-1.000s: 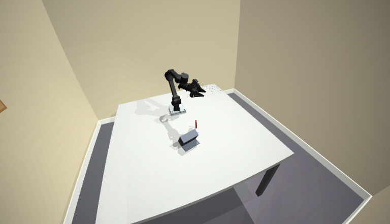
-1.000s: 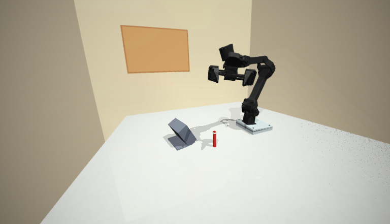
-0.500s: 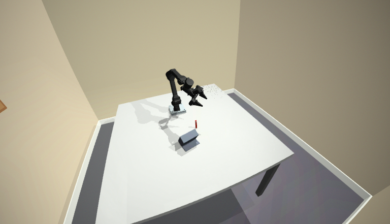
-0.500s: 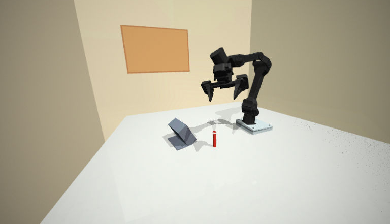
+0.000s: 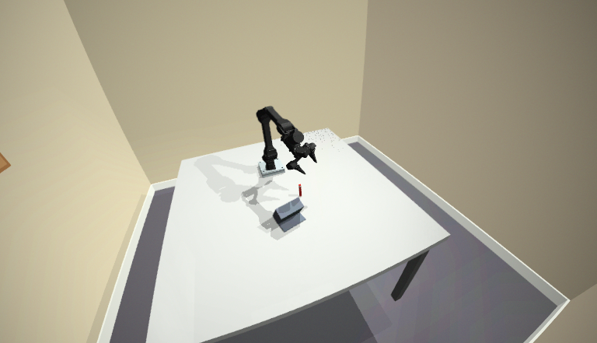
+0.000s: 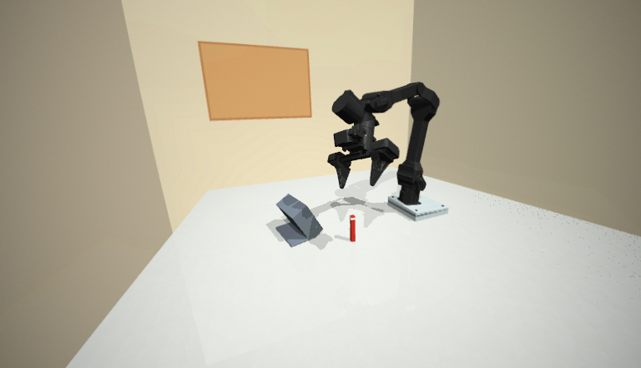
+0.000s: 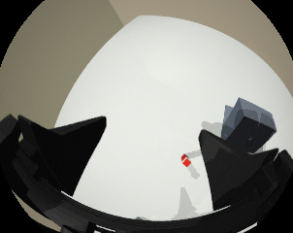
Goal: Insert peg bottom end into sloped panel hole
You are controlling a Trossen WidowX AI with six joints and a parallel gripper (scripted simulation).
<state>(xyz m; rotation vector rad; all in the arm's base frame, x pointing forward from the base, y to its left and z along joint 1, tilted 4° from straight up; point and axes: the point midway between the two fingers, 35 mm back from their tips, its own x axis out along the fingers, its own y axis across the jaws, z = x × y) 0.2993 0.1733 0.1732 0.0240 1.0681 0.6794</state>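
The red peg is 13 cm below my gripper tip, 6 cm to the right of it and 2 cm behind it. Round my gripper tip: grey sloped panel 16 cm to the right, 14 cm below, 13 cm ahead.
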